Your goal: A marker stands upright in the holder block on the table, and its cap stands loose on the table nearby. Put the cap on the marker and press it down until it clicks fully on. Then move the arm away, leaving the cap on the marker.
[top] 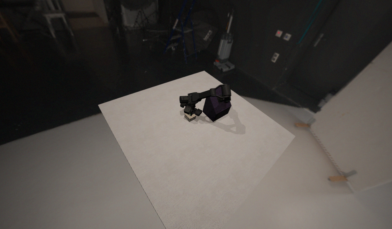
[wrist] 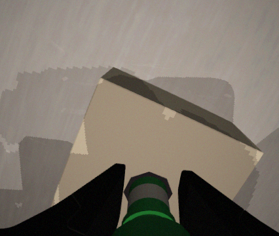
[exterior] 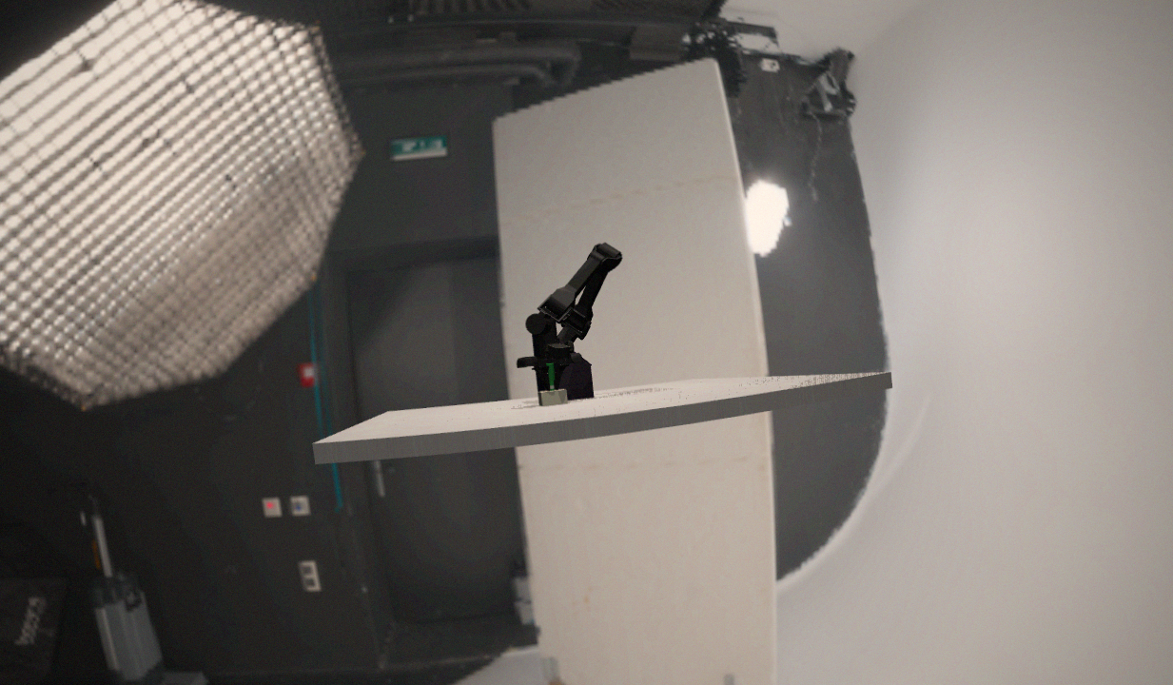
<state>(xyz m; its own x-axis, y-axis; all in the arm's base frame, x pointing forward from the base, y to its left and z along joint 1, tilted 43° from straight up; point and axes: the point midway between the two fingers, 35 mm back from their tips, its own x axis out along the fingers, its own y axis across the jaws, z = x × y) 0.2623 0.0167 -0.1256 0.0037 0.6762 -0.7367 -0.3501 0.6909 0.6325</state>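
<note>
Now: the green cap 5 cm above my gripper tip and 1 cm behind it. From my gripper tip the other things lie so: beige holder block: 2 cm below, 1 cm behind.
</note>
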